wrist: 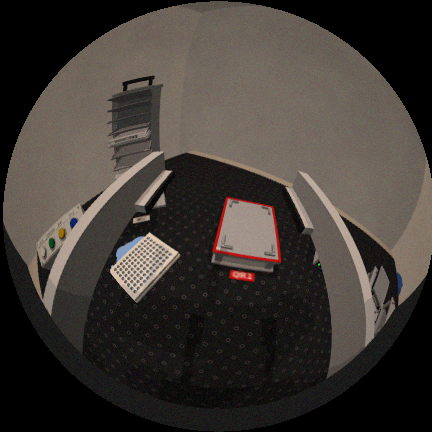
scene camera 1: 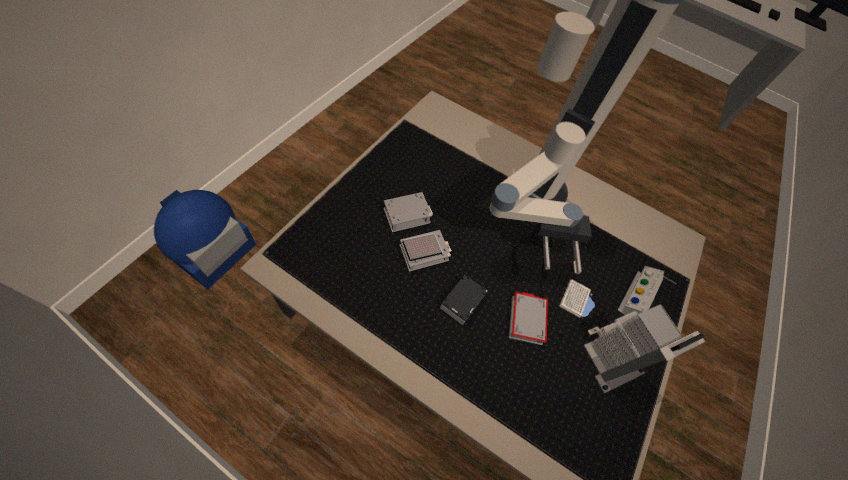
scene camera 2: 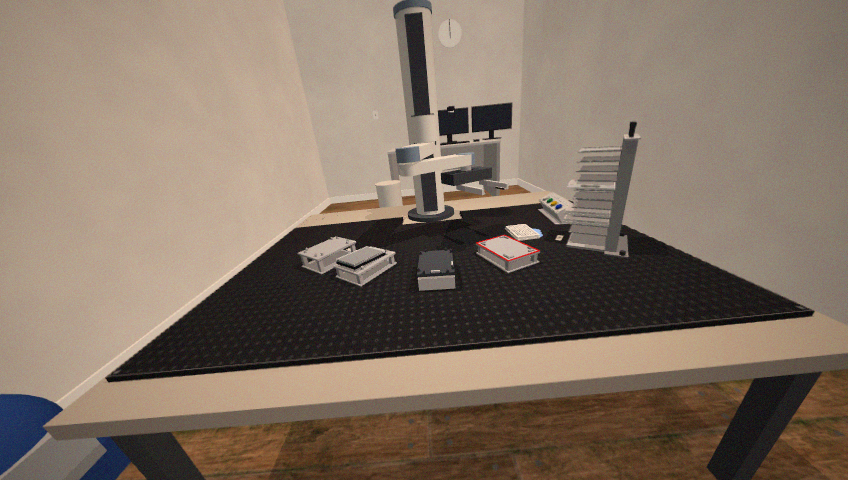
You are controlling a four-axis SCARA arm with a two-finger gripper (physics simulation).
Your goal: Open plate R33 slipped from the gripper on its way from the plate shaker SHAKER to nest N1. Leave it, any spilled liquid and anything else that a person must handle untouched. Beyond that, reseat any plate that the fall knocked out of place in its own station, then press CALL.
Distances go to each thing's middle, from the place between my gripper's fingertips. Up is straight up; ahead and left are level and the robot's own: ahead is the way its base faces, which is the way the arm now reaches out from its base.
Labels:
Right now my hand is 210 mm short of the dark station [scene camera 2: 435, 271], 230 mm to the left of it and 170 mm above it.

